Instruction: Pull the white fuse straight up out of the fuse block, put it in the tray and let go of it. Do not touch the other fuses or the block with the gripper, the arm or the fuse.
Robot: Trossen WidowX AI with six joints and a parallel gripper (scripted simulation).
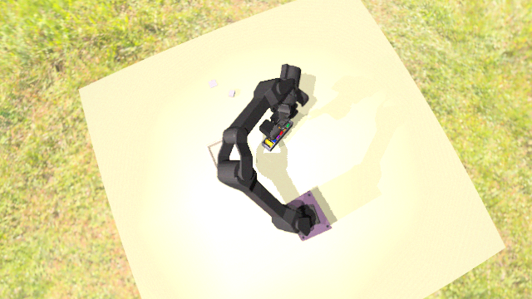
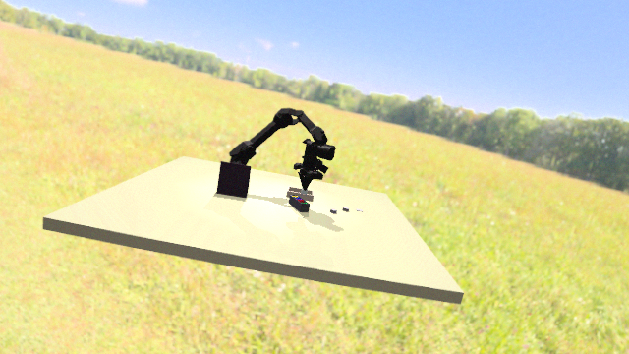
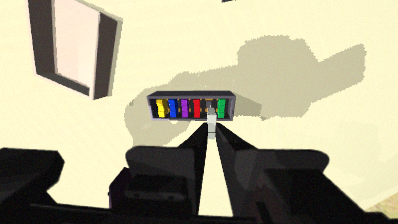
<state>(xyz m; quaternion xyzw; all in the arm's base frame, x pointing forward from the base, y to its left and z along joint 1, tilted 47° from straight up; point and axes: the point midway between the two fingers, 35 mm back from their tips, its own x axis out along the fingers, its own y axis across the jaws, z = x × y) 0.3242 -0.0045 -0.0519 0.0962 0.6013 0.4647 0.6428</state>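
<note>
The shallow beige tray lies 30 mm behind my gripper tip, 230 mm to the left of it and 90 mm below it. Also, from my gripper tip: white fuse: 10 mm below.
</note>
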